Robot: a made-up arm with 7 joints.
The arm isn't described. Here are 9 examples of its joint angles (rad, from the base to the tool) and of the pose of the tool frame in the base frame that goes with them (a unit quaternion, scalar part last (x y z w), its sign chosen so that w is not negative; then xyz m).
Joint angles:
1: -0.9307 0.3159 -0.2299 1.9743 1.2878 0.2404 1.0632
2: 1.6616 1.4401 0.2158 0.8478 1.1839 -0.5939 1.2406
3: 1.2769 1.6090 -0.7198 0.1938 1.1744 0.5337 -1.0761
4: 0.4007 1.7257 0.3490 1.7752 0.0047 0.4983 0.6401
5: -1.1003 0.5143 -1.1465 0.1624 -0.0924 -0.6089 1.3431
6: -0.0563 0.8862 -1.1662 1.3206 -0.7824 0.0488 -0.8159
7: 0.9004 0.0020 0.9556 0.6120 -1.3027 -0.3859 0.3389
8: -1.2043 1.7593 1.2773 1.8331 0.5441 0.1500 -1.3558
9: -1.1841 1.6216 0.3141 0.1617 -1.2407 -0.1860 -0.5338
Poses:
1: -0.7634 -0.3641 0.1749 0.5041 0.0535 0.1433 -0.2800
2: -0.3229 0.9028 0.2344 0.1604 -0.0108 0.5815 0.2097
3: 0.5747 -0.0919 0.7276 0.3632 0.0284 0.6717 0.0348
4: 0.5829 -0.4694 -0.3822 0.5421 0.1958 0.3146 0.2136
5: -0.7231 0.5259 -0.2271 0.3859 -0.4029 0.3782 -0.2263
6: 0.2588 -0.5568 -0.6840 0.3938 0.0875 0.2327 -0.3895
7: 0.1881 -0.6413 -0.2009 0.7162 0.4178 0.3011 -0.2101
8: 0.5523 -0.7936 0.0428 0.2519 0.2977 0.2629 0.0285
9: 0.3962 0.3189 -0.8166 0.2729 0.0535 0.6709 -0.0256
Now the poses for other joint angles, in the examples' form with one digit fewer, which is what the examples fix.
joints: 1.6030 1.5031 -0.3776 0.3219 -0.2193 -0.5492 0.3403
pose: 0.632 -0.574 -0.056 0.517 0.064 0.658 0.086
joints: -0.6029 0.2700 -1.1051 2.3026 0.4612 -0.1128 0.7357
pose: -0.801 -0.460 -0.173 0.342 0.032 -0.009 -0.122
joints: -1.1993 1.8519 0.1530 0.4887 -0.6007 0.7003 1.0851
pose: 0.473 0.623 -0.208 0.588 0.190 0.618 -0.069
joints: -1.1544 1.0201 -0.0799 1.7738 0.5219 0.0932 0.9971
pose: -0.482 -0.052 -0.322 0.813 0.016 0.295 -0.299
